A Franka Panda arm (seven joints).
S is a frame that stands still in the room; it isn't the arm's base.
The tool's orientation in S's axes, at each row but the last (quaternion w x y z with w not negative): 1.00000, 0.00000, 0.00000, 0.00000; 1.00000, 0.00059, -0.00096, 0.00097; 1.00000, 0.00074, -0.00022, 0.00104; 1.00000, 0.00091, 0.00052, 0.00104; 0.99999, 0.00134, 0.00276, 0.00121; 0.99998, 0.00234, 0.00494, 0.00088; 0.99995, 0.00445, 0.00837, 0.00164; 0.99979, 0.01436, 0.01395, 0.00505; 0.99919, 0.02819, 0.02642, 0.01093; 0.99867, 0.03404, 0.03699, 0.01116; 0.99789, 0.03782, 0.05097, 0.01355; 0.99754, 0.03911, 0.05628, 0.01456; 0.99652, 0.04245, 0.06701, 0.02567
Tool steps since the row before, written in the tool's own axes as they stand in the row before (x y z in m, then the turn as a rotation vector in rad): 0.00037, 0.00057, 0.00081, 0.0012, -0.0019, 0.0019; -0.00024, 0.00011, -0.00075, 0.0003, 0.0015, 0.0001; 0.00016, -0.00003, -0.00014, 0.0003, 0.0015, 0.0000; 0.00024, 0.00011, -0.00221, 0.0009, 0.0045, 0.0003; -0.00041, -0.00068, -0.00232, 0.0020, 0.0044, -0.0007; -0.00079, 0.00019, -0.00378, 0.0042, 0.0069, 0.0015; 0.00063, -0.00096, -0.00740, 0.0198, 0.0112, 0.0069; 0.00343, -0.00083, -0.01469, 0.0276, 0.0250, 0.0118; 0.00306, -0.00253, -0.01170, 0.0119, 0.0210, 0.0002; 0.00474, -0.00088, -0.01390, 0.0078, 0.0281, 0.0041; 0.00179, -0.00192, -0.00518, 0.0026, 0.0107, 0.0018; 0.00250, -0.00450, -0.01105, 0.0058, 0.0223, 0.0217; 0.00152, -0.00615, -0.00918, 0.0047, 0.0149, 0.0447
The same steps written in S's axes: 0.00037, 0.00057, 0.00081, 0.0012, -0.0019, 0.0019; -0.00024, 0.00011, -0.00075, 0.0003, 0.0015, 0.0001; 0.00016, -0.00003, -0.00014, 0.0003, 0.0015, 0.0000; 0.00024, 0.00011, -0.00221, 0.0009, 0.0045, 0.0003; -0.00042, -0.00067, -0.00232, 0.0020, 0.0044, -0.0007; -0.00083, 0.00021, -0.00377, 0.0042, 0.0069, 0.0015; 0.00051, -0.00089, -0.00742, 0.0199, 0.0112, 0.0067; 0.00302, -0.00037, -0.01480, 0.0277, 0.0249, 0.0117; 0.00248, -0.00180, -0.01197, 0.0115, 0.0212, 0.0008; 0.00371, 0.00017, -0.01424, 0.0075, 0.0279, 0.0054; 0.00129, -0.00147, -0.00547, 0.0025, 0.0106, 0.0023; 0.00134, -0.00356, -0.01158, 0.0077, 0.0208, 0.0226; 0.00054, -0.00529, -0.00981, 0.0100, 0.0115, 0.0448
